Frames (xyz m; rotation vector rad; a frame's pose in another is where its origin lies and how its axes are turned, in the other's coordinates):
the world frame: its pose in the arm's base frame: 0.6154 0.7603 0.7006 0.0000 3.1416 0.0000
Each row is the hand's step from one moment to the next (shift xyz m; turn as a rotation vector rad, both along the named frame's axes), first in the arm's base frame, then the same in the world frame.
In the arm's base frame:
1: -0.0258 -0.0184 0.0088 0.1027 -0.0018 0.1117
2: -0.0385 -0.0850 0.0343 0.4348 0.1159 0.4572
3: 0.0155 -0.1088 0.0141 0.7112 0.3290 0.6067
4: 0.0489 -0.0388 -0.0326 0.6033 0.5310 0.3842
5: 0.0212 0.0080 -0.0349 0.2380 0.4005 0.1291
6: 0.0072 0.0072 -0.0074 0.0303 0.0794 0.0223
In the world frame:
1: 0.0258 -0.0184 -0.0088 -0.1027 -0.0018 -0.1117
2: 0.0385 -0.0850 -0.0343 -0.4348 0.1159 -0.4572
3: -0.0155 -0.1088 -0.0141 -0.7112 0.3290 -0.6067
4: -0.0489 -0.0388 0.0326 -0.6033 0.5310 -0.3842
5: -0.0212 0.0080 0.0349 -0.2380 0.4005 -0.1291
6: -0.0072 0.0072 0.0074 -0.0303 0.0794 -0.0223

